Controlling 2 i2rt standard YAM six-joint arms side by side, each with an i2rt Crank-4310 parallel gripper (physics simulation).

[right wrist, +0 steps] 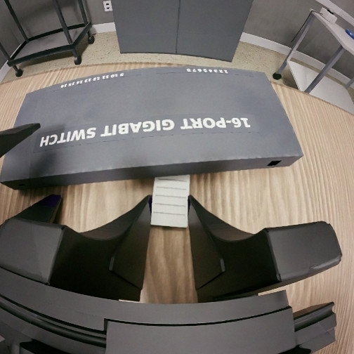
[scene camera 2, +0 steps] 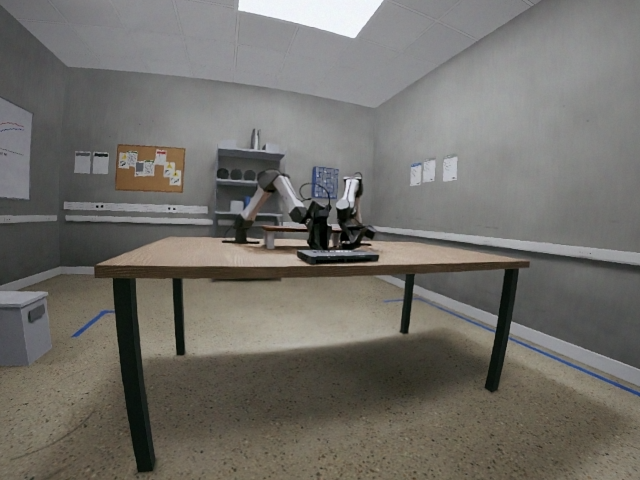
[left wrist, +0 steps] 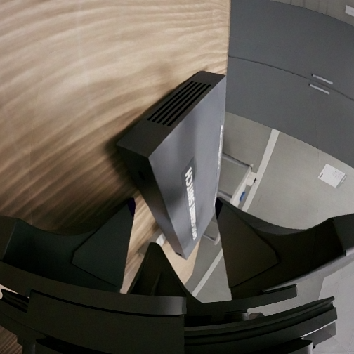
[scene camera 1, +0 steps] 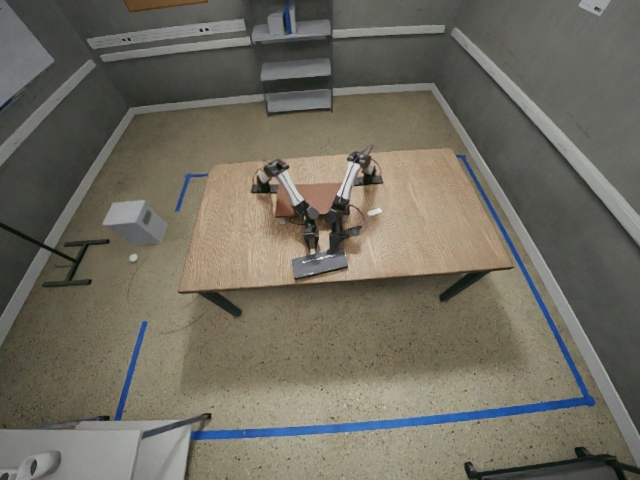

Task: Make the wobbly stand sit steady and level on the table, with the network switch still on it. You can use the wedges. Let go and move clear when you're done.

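Places are measured from the left arm's base along level axes (x ahead, y left, z up), in millimetres.
Pixels of known places: left gripper, fingertip midpoint: (scene camera 2: pixel 350 249) (scene camera 1: pixel 332 251); right gripper, fingertip midpoint: (scene camera 1: pixel 313 252); left arm's base at its link origin: (scene camera 1: pixel 367 180); right arm's base at its link origin: (scene camera 2: pixel 240 242) (scene camera 1: pixel 266 189).
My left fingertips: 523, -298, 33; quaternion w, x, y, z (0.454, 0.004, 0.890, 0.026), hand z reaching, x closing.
Observation:
For each thing: its top centre in the pictures, then the offset to it from my left fingertips, as dx, dy, dz. Level surfaces: height alone.
- network switch at its top centre: (scene camera 2: pixel 339 251) (scene camera 1: pixel 319 262) +56, -74, +0
- white wedge at its top centre: (scene camera 1: pixel 374 211) -258, +290, -21
- wooden table at its surface level: dz -33
The network switch (scene camera 1: pixel 320 264) (scene camera 2: pixel 338 256) (left wrist: pixel 185 165) (right wrist: pixel 150 115) lies on the table near its front edge, off the stand. The brown-topped stand (scene camera 1: pixel 310 198) (scene camera 2: pixel 281 228) is behind it, partly hidden by the arms; I cannot tell whether it is level. My right gripper (scene camera 1: pixel 312 250) (right wrist: pixel 169 197) is shut on a white ridged wedge (right wrist: pixel 170 212), whose far end meets the switch's near long side. My left gripper (scene camera 1: pixel 334 250) (left wrist: pixel 174 200) is open at one end of the switch, one finger over its top and one by its near side. Another white wedge (scene camera 1: pixel 374 211) lies right of the stand.
The wooden table (scene camera 1: pixel 423 222) (scene camera 2: pixel 206 253) has its front edge close beyond the switch. The two grippers are close together, and a dark finger of the right one (left wrist: pixel 156 270) shows low in the left wrist view. The arm bases flank the stand.

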